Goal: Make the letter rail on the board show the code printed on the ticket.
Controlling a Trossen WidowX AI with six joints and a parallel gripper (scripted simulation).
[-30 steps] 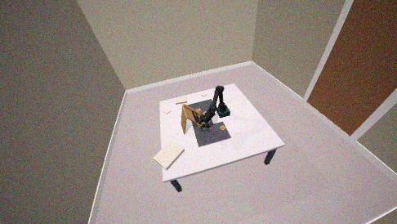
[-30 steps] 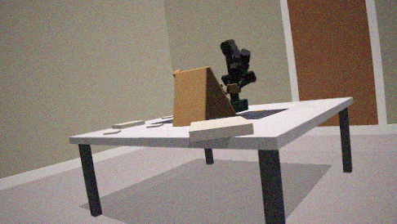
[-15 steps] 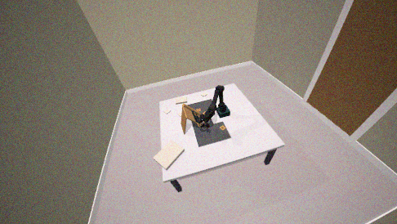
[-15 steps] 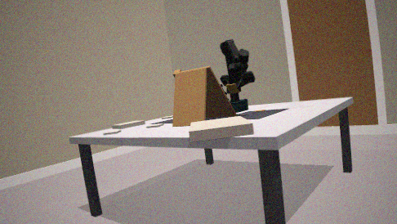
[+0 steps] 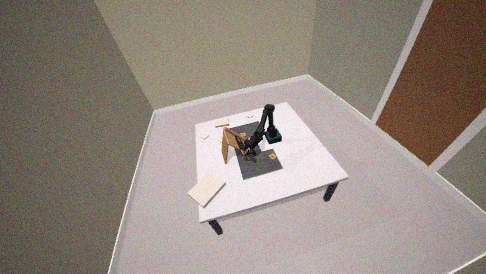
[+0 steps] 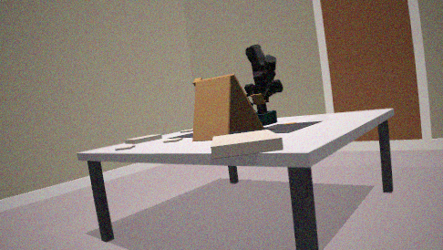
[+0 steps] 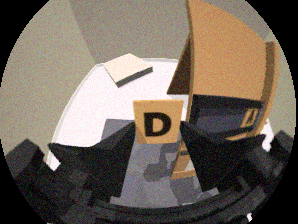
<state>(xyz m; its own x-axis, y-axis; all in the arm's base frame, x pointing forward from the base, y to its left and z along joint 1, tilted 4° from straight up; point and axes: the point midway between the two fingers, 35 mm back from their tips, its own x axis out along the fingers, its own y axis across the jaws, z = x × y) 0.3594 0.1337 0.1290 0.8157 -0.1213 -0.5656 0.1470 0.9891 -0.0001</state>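
The white ticket is 10 cm to the right of my gripper tip, 8 cm below it and 7 cm behind it. From my gripper tip the other things lie so: cream book (43 cm ahead, 13 cm below, 9 cm to the left); orange letter tile (right at my gripper tip); dark mat (19 cm behind, 17 cm to the right, 15 cm below).
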